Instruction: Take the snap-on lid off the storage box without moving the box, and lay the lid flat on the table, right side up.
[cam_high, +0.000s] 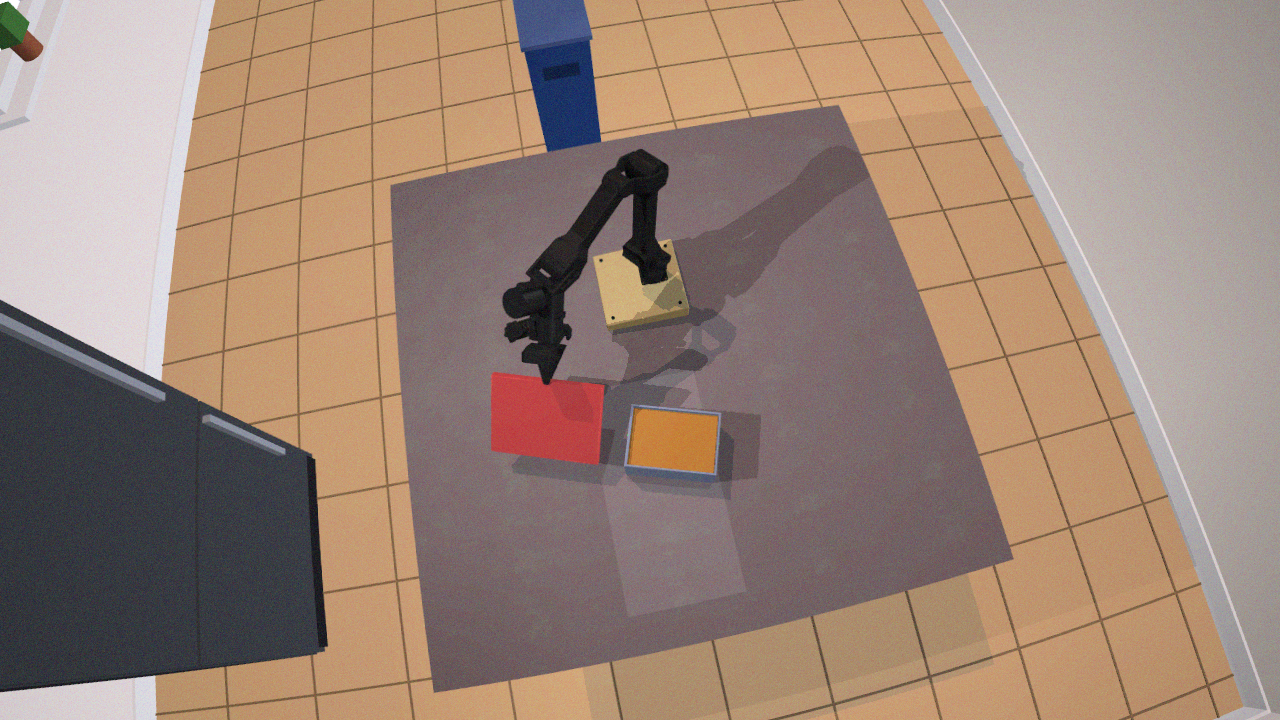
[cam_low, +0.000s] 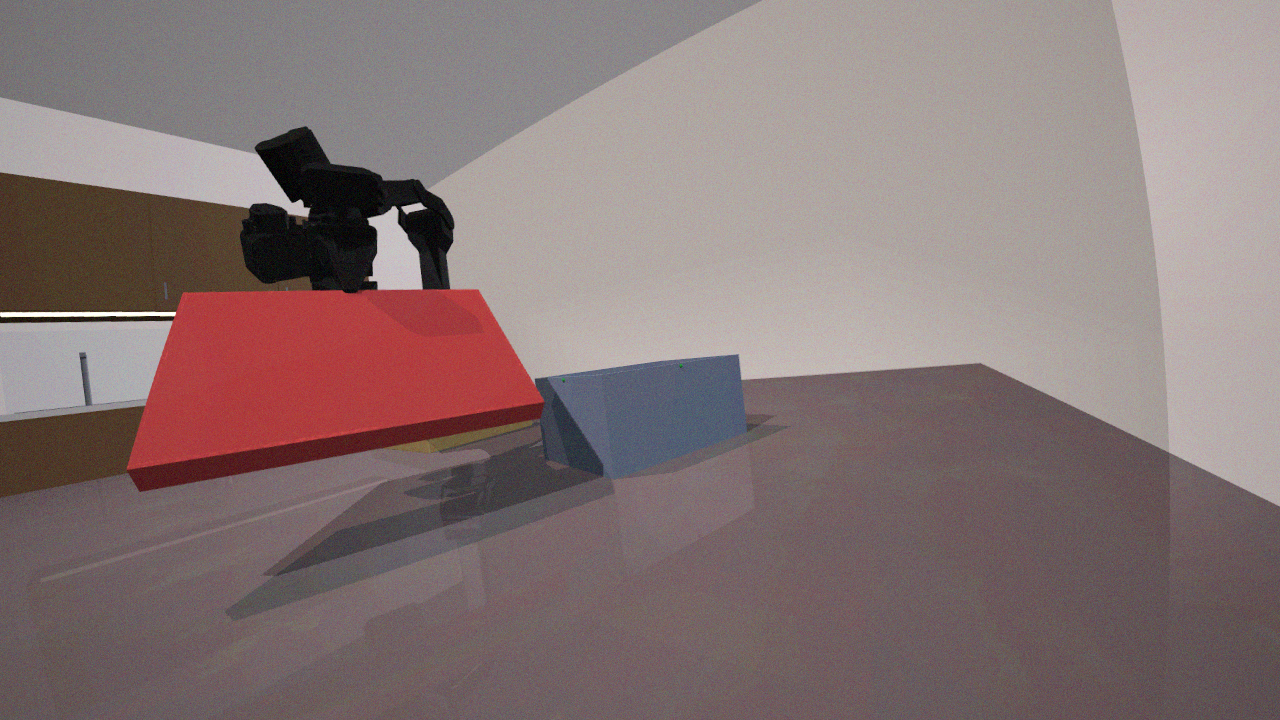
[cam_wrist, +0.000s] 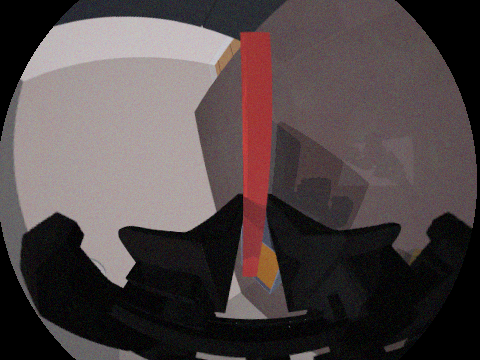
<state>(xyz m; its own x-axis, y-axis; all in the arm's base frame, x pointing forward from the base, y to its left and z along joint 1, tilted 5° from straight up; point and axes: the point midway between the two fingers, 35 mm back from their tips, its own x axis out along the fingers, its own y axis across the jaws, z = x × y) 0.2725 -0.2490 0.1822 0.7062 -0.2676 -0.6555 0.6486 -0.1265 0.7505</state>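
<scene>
The red lid lies 60 mm ahead of my gripper tip, 50 mm below it and 20 mm to the right of it. Also, from my gripper tip: storage box (240 mm to the left, 140 mm below, 140 mm ahead).
</scene>
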